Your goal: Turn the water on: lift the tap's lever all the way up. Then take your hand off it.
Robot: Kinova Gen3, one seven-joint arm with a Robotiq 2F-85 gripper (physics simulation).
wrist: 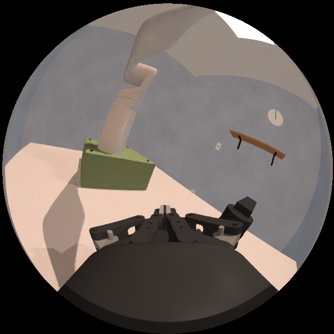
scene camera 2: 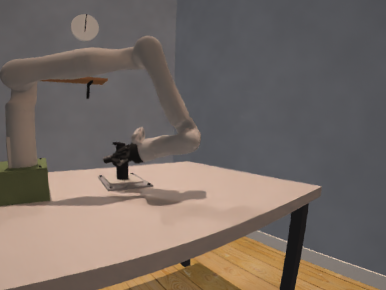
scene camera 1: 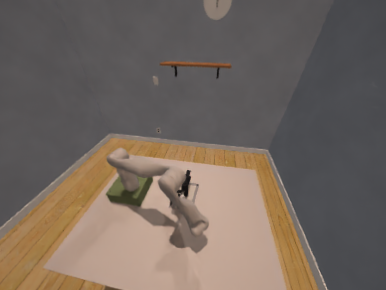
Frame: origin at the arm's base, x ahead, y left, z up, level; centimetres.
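Seen in the pictures: gripper, between the fingertips: (scene camera 2: pixel 104 160); arm's base, origin of its link: (scene camera 2: pixel 23 165) (scene camera 1: pixel 133 185).
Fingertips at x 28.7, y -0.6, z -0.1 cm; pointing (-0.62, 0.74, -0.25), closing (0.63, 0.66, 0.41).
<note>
Offsets run from my fingertips to a thing's middle. Level surfaces: height alone.
The black tap (scene camera 1: pixel 187 183) (scene camera 2: pixel 122 172) (wrist: pixel 240 218) stands upright on a grey-edged base @[dx +8.8, dy +3.4, dz -9.3 cm] (scene camera 1: pixel 196 194) (scene camera 2: pixel 131 187). Its lever @[dx +9.7, dy +9.0, dz +5.3 cm] (scene camera 2: pixel 118 144) (wrist: pixel 246 206) is the dark piece on top; its exact tilt is hard to tell. My gripper (scene camera 2: pixel 106 160) (wrist: pixel 165 211) is shut and empty, its fingertips together. In scene camera 2 it lies across the upper part of the tap, below the lever's height. In the wrist view the tap stands to the right of the fingers. Whether they touch is unclear. In scene camera 1 the arm hides most of the gripper.
The arm's green base block (scene camera 1: pixel 123 196) (scene camera 2: pixel 22 185) (wrist: pixel 117 172) stands on the pale table @[dz -9.9 cm] (scene camera 1: pixel 235 235) (scene camera 2: pixel 225 210) (wrist: pixel 30 175). An orange-brown shelf (scene camera 1: pixel 196 64) (scene camera 2: pixel 95 80) (wrist: pixel 257 144) and a round clock (scene camera 1: pixel 217 6) (scene camera 2: pixel 85 27) (wrist: pixel 275 117) are on the wall.
</note>
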